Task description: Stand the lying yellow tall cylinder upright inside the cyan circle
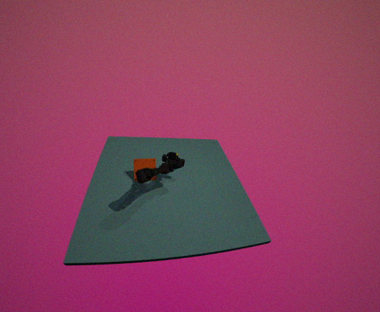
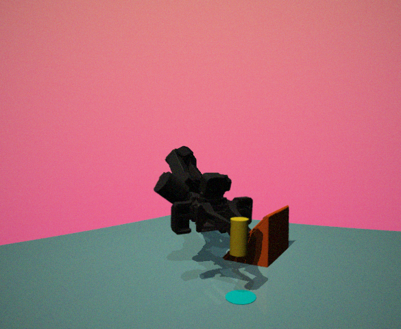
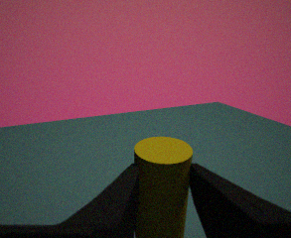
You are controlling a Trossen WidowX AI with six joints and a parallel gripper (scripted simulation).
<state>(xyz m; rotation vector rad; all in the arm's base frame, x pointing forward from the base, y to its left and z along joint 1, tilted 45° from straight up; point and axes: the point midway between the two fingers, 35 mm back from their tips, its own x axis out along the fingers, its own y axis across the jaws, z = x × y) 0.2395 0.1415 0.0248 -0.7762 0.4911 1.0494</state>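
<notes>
The cyan circle is 150 mm below my gripper tip and 10 mm behind it. From my gripper tip the other things lie so: yellow cylinder 20 mm below.
</notes>
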